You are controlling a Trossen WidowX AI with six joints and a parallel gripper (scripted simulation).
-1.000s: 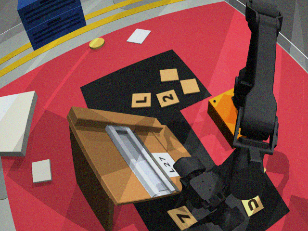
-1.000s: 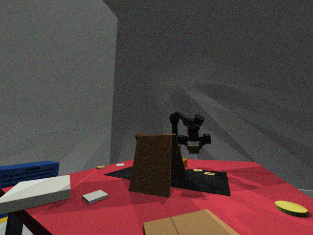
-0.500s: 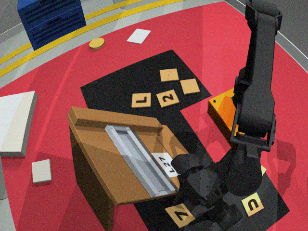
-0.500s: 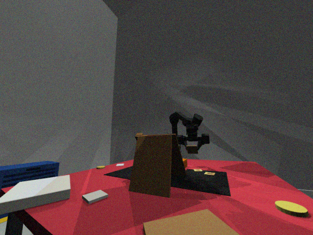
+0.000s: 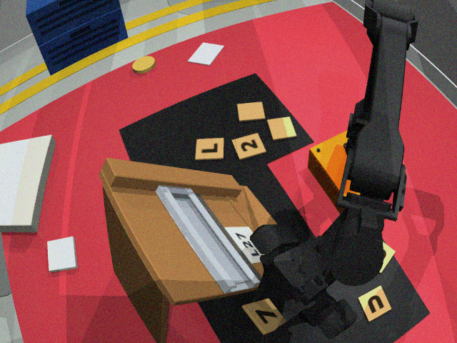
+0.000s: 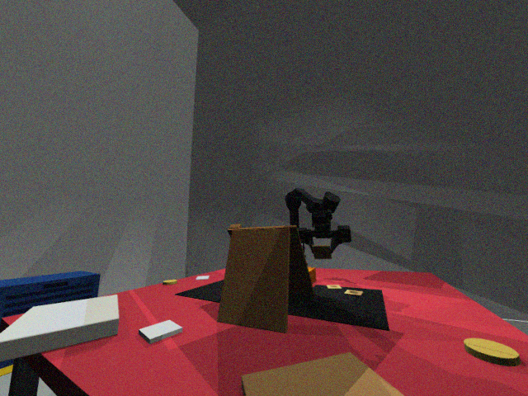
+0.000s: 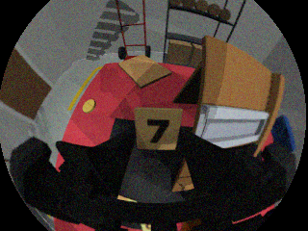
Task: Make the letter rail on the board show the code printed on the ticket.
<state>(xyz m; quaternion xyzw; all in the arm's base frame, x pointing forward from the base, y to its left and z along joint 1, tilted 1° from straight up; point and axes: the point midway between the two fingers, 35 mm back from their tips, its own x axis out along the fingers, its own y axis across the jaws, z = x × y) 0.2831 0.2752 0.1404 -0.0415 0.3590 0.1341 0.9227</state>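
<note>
The white ticket is 150 mm to the right of my gripper tip, 70 mm below it and 20 mm behind it. The rest, counted from my gripper tip: small white block 370 mm ahead, 280 mm to the right, 170 mm below; then 7 tile right at my gripper tip; then black mat 250 mm to the right, 170 mm below, 110 mm behind.
</note>
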